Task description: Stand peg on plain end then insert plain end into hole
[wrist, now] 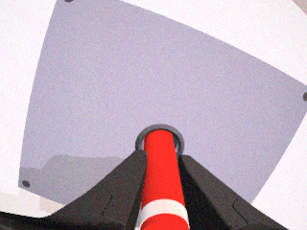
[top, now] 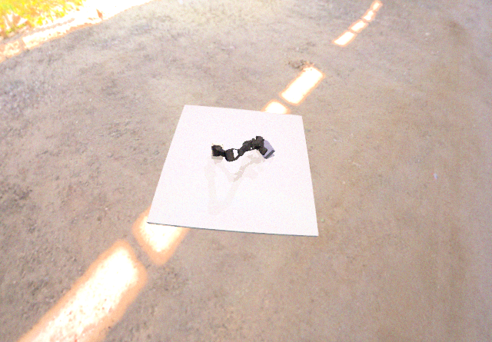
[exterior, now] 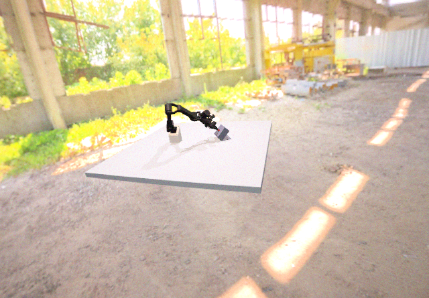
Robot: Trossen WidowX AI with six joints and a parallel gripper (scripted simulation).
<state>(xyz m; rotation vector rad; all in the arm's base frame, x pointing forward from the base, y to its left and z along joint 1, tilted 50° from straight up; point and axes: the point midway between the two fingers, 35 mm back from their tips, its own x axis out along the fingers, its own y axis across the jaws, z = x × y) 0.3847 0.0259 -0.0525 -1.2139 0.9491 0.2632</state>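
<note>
Now: the red peg 10 mm to the right of my gripper tip, 10 mm behind it and 10 mm above it. The rest, counted from my gripper tip: grey sloped panel 30 mm below, 30 mm ahead, 20 mm to the left.
</note>
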